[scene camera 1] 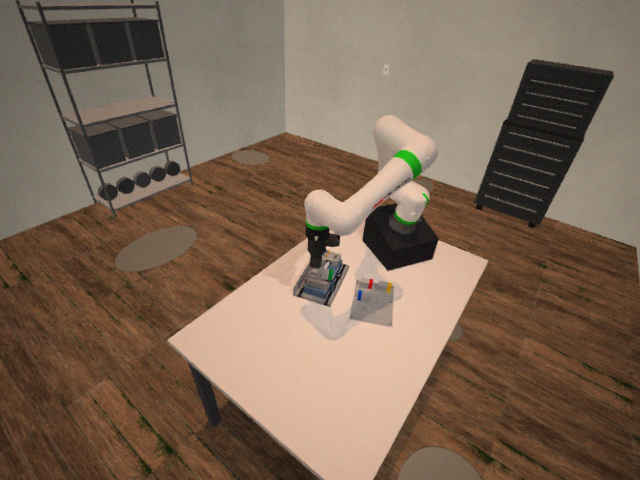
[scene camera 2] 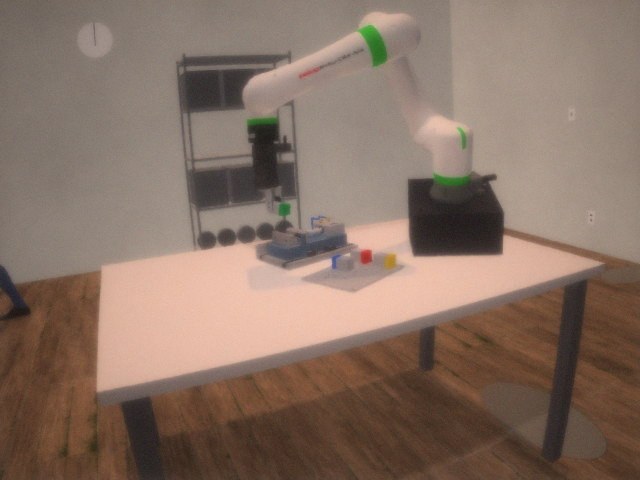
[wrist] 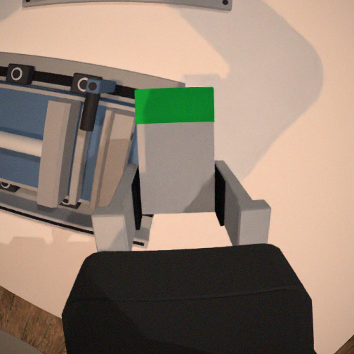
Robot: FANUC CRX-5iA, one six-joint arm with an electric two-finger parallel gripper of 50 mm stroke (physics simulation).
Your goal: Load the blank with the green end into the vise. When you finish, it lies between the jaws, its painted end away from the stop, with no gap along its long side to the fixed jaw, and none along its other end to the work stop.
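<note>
The grey blank with the green end (scene camera 1: 330, 274) (scene camera 2: 284, 208) (wrist: 175, 165) is held between the fingers of my gripper (scene camera 2: 274, 205) (wrist: 176, 180), green end pointing up in the wrist view. Blank and gripper hang above the left end of the vise (scene camera 1: 314, 290) (scene camera 2: 279, 251) (wrist: 20, 116) in scene view 2, with air between. In the wrist view two grey jaws, one near the white rod (wrist: 57, 152) and one farther right (wrist: 112, 155), stand left of the blank, with a gap between them. A dark post with a blue top (wrist: 100, 86) shows at that gap. The blank covers part of the vise's right end.
A grey plate (scene camera 1: 373, 314) (scene camera 2: 351, 284) (wrist: 125, 4) beside the vise carries blanks with red (scene camera 1: 370, 283) (scene camera 2: 366, 256), blue (scene camera 1: 359, 295) (scene camera 2: 335, 261) and yellow (scene camera 1: 389, 287) (scene camera 2: 390, 260) ends. The black robot base (scene camera 1: 398, 248) (scene camera 2: 454, 227) stands at the table's far end.
</note>
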